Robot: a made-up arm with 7 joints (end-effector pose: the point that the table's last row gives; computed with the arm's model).
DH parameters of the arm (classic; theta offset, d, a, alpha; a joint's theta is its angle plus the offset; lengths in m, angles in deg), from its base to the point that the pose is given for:
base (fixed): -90 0.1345 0 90
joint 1: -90 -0.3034 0.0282 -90
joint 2: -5.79 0 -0.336 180
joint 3: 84.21 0.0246 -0.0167 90
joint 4: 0 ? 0.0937 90
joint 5: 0 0.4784 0.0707 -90
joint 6: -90 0.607 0.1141 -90
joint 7: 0 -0.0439 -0.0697 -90
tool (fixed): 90 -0.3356 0 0
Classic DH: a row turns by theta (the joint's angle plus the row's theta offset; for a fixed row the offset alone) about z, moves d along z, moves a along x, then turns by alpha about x.
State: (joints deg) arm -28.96 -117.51 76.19 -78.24 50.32 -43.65 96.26
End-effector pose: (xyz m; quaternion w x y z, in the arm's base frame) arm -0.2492 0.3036 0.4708 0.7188 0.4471 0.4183 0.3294
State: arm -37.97 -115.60 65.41 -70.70 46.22 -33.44 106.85
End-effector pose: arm -0.3664 0.1465 0.2635 0.7123 0.3899 0.2975 0.5022
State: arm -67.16 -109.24 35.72 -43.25 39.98 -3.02 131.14
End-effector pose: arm -0.1834 0.1436 -0.4643 0.6856 0.0287 -0.1147 0.7184
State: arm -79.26 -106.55 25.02 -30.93 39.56 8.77 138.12
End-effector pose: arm 0.0102 0.2198 -0.5918 0.6869 -0.1441 -0.1990 0.6839
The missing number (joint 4, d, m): -0.0443
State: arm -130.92 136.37 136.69 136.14 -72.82 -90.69 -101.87
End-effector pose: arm 0.2120 -0.4423 0.7715 0.8174 -0.4238 0.1480 0.3611
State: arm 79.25 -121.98 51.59 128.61 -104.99 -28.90 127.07
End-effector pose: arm 0.8337 -0.0113 -0.8825 0.3798 -0.2248 -0.6916 0.5717
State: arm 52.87 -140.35 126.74 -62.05 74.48 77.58 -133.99
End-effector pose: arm 0.4889 0.1980 0.3035 0.0073 -0.6115 -0.3798 -0.6941
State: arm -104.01 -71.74 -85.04 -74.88 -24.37 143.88 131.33
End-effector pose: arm 0.7068 0.2927 -0.4025 0.7381 -0.3169 0.5831 0.1218
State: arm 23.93 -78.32 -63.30 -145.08 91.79 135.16 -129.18
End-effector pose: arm 0.7854 0.5852 -0.1333 0.0046 0.7709 0.1476 -0.6196
